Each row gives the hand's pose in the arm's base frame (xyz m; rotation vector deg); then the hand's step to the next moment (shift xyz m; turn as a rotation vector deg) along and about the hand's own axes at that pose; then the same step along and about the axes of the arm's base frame.
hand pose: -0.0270 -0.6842 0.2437 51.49 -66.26 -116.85
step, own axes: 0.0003 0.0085 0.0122 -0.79 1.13 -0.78
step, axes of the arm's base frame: -0.0084 0.0018 0.0122 1.28 -0.23 0.90
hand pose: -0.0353 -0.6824 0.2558 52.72 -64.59 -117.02
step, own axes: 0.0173 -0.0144 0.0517 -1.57 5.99 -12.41
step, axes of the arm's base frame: -0.0541 0.0158 0.0029 11.99 -6.92 0.83
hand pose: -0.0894 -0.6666 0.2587 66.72 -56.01 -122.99
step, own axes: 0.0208 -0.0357 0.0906 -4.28 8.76 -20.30
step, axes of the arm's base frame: -0.0915 0.0390 -0.0044 20.38 -9.48 1.38
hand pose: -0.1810 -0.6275 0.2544 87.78 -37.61 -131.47
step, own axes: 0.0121 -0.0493 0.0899 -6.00 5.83 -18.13
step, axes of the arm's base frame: -0.0876 0.0542 -0.0063 19.04 -5.71 1.89
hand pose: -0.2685 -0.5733 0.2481 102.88 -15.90 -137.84
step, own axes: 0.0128 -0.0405 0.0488 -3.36 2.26 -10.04
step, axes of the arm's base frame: -0.0501 0.0403 -0.0075 10.56 -2.21 0.87
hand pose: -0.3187 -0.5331 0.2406 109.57 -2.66 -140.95
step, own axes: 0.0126 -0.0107 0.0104 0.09 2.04 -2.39
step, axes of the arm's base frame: -0.0132 0.0103 -0.0101 2.30 -2.06 -0.60
